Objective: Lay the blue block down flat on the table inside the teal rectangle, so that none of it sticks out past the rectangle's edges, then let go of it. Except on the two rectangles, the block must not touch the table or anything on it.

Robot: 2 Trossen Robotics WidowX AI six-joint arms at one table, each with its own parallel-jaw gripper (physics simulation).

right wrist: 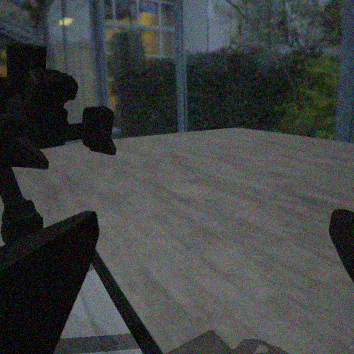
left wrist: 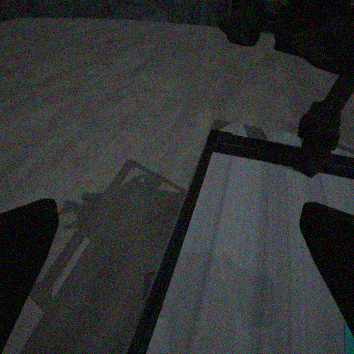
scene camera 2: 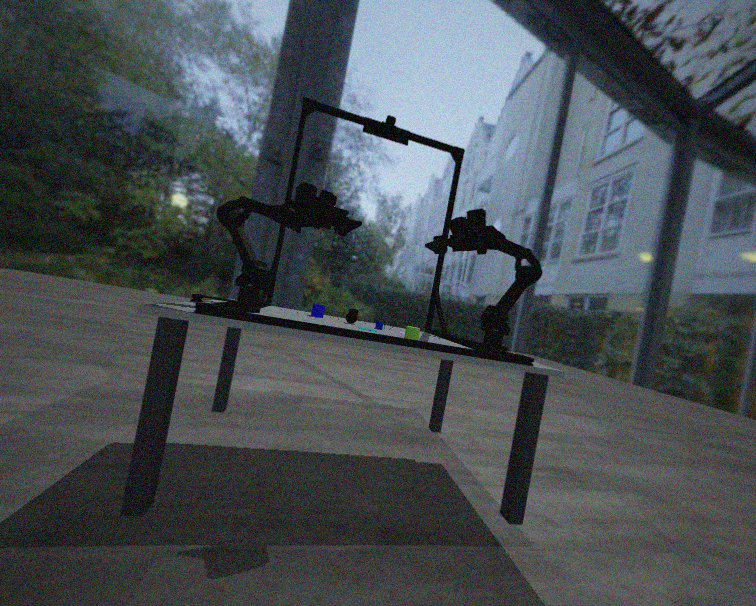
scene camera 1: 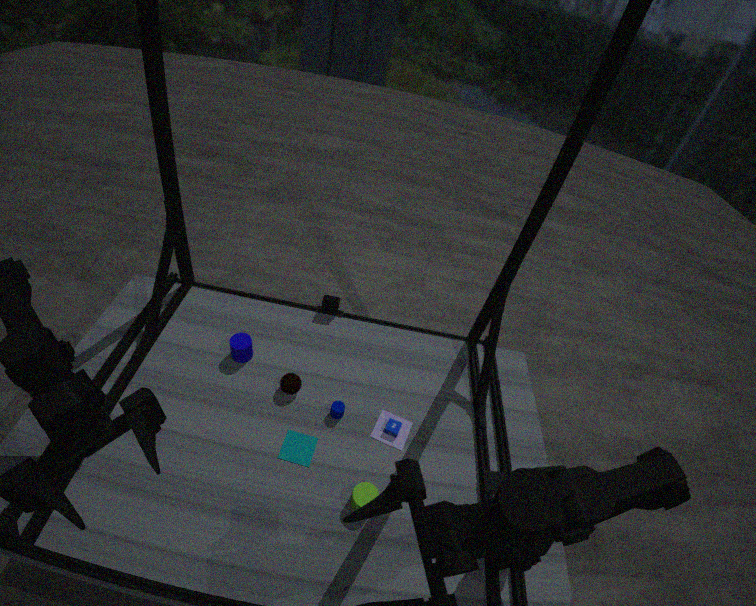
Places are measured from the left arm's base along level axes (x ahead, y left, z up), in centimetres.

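Pixels of known places: left gripper, fingertip midpoint: [right wrist: 83, 157] [left wrist: 181, 212] [scene camera 2: 434, 244] [scene camera 1: 349, 562]; right gripper, fingertip midpoint: [right wrist: 214, 222] [left wrist: 251, 31] [scene camera 2: 355, 218] [scene camera 1: 121, 499]; left arm's base, origin of the base link: [scene camera 2: 491, 348]; right arm's base, origin of the base link: [left wrist: 307, 160] [scene camera 2: 246, 305].
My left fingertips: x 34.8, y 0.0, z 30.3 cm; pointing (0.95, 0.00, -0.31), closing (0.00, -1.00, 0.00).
For each thing: its top centre in the pictures, then the offset to it from my left fingertips. "pt": a spot on its surface instead.
- blue block, middle of its top: [scene camera 1: 393, 425] dx -19.0, dy -30.8, dz -30.2 cm
- pale lilac rectangle, surface spot: [scene camera 1: 381, 435] pt dx -16.2, dy -29.6, dz -32.1 cm
- teal rectangle, surface spot: [scene camera 1: 297, 448] [scene camera 2: 367, 329] pt dx +3.0, dy -28.3, dz -32.1 cm
- dark brown ball, middle of its top: [scene camera 1: 291, 377] [scene camera 2: 352, 312] dx +3.6, dy -43.6, dz -27.2 cm
- larger blue cylinder, middle of its top: [scene camera 1: 240, 340] [scene camera 2: 319, 304] dx +15.5, dy -54.6, dz -26.8 cm
- green cylinder, middle of its top: [scene camera 1: 365, 494] [scene camera 2: 413, 327] dx -9.2, dy -15.3, dz -27.8 cm
The blue block [scene camera 1: 392, 427] is small, with a light mark on its top, and sits on the pale lilac rectangle [scene camera 1: 381, 435]. The teal rectangle [scene camera 1: 297, 448] [scene camera 2: 367, 328] lies bare to the left of it; a corner of it shows at the lower right of the left wrist view. My left gripper [scene camera 1: 352, 561] [scene camera 2: 429, 244] [left wrist: 181, 212] is open and empty, high above the table at the right; one finger crosses in front of the green cylinder in scene camera 1. My right gripper [scene camera 1: 121, 499] [scene camera 2: 353, 228] [right wrist: 214, 222] is open and empty, high above the table's left side.
A blue cylinder [scene camera 1: 337, 409] [scene camera 2: 379, 325] stands between the two rectangles, a little behind them. A dark brown ball [scene camera 1: 290, 383] [scene camera 2: 352, 315] and a larger blue cylinder [scene camera 1: 241, 347] [scene camera 2: 318, 310] are farther back left. A green cylinder [scene camera 1: 364, 495] [scene camera 2: 412, 332] stands in front. A black frame surrounds the table.
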